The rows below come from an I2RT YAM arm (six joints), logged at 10 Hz.
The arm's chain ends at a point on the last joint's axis. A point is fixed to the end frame.
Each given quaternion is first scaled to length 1.
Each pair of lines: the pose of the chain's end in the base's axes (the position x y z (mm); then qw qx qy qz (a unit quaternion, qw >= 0)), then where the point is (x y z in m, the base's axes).
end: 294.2 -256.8 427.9 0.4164 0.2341 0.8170 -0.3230
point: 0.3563 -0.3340 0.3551
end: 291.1 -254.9 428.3 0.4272 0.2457 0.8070 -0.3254
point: 0.3540 -0.3337 0.3580
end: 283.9 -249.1 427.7 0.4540 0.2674 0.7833 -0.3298
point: 0.3492 -0.3312 0.3636
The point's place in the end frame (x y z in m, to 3 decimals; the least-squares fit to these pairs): 0.018 0.012 0.121
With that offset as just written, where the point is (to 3 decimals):
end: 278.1 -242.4 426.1 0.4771 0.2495 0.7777 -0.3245
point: 0.349 -0.323 0.366
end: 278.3 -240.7 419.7 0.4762 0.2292 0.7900 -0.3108
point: 0.352 -0.317 0.358
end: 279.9 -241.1 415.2 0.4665 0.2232 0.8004 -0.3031
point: 0.353 -0.315 0.350
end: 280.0 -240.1 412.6 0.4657 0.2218 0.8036 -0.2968
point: 0.354 -0.313 0.346
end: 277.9 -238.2 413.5 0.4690 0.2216 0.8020 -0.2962
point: 0.352 -0.311 0.348
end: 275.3 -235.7 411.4 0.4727 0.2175 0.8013 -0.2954
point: 0.351 -0.308 0.346
